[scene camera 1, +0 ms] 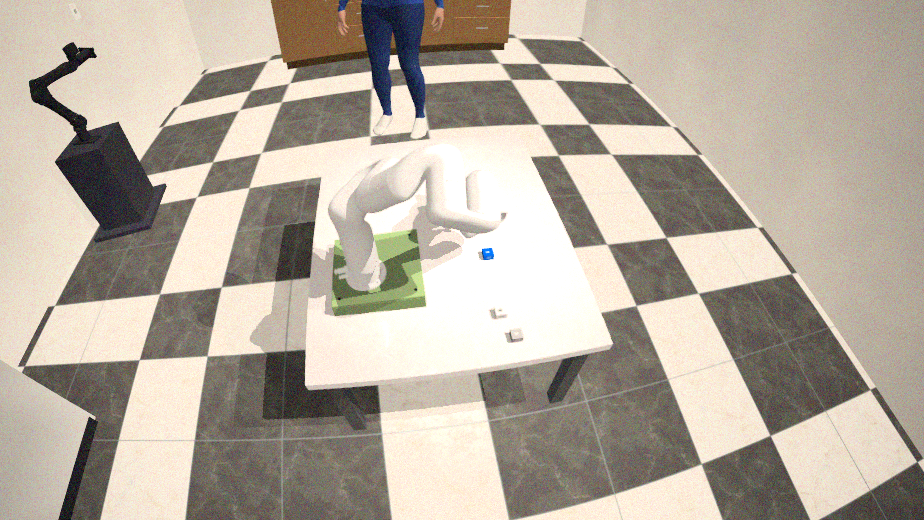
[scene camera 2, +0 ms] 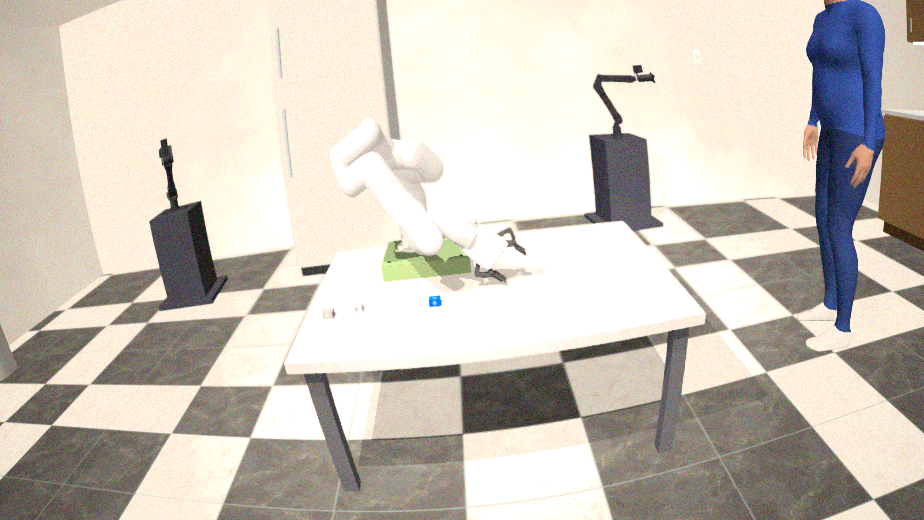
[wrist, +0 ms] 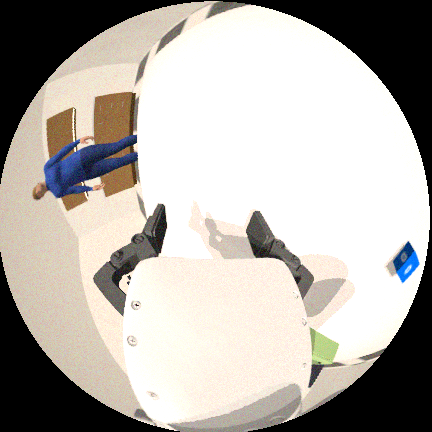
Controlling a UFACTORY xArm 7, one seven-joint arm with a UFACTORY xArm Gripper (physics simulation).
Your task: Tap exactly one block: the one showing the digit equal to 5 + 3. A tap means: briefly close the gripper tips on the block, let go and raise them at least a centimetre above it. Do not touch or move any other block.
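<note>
A blue block (scene camera 1: 487, 253) (scene camera 2: 434, 301) (wrist: 406, 262) lies on the white table (scene camera 1: 452, 349) (scene camera 2: 517, 342) (wrist: 280, 100); its faces bear pale marks too small to read. A white block (scene camera 1: 500, 313) (scene camera 2: 358, 307) and a grey block (scene camera 1: 515, 335) (scene camera 2: 328, 313) lie close together, apart from the blue one; their digits cannot be read. My gripper (scene camera 2: 514, 265) (wrist: 208, 217) is open and empty, tilted low above the table, to the right of and behind the blue block in scene camera 2. In scene camera 1 the arm mostly hides the fingers.
The green base plate (scene camera 1: 413, 299) (scene camera 2: 426, 268) (wrist: 324, 346) bears the arm at the table's edge. A person (scene camera 1: 394, 45) (scene camera 2: 847, 97) (wrist: 70, 172) stands beyond the table. Black pedestals with small dark arms (scene camera 1: 106, 174) (scene camera 2: 620, 174) stand on the floor away from the table.
</note>
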